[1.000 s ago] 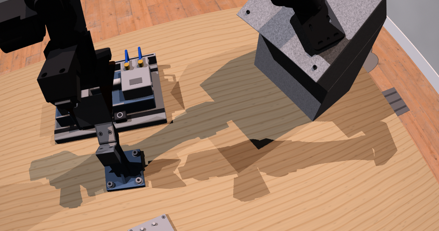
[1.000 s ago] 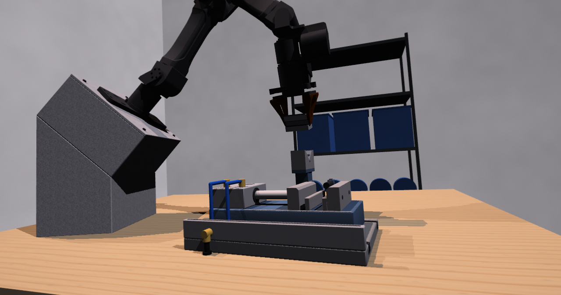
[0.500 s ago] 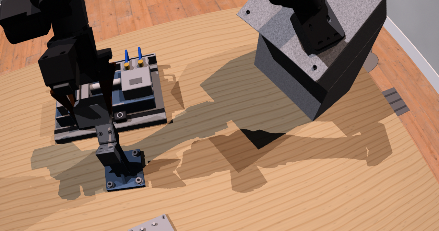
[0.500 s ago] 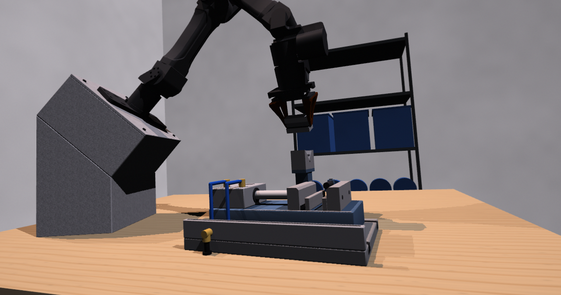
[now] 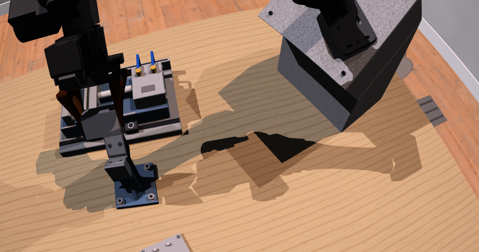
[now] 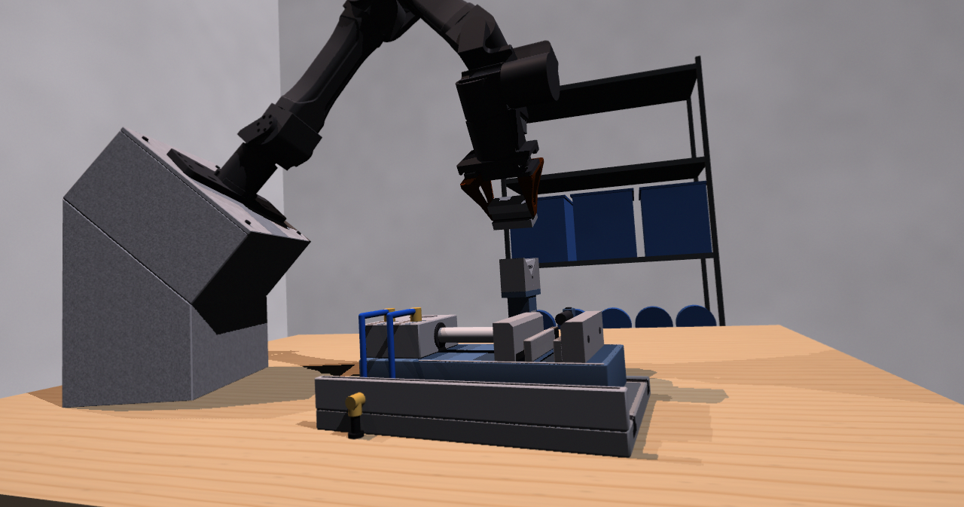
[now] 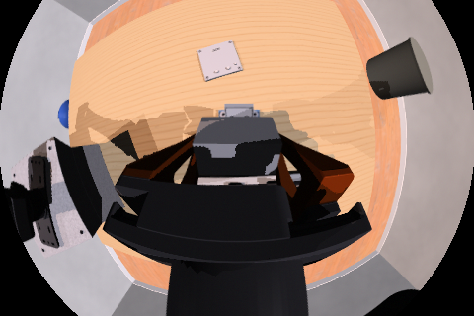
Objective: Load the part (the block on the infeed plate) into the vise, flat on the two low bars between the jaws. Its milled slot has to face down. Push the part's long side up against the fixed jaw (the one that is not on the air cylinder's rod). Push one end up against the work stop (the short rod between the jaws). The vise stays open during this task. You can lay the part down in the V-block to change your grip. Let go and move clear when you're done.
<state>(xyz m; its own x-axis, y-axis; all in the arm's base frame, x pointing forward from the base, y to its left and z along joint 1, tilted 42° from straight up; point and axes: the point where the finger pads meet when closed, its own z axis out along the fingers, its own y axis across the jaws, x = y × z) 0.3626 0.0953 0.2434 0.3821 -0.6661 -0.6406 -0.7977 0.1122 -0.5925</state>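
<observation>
My gripper is now right at the grey part. Round my hand: moving jaw 17 cm to the right, 15 cm below, 9 cm ahead; cylinder rod 18 cm to the right, 15 cm below, 3 cm ahead; work stop rod 14 cm below, 12 cm to the right, 12 cm ahead.
</observation>
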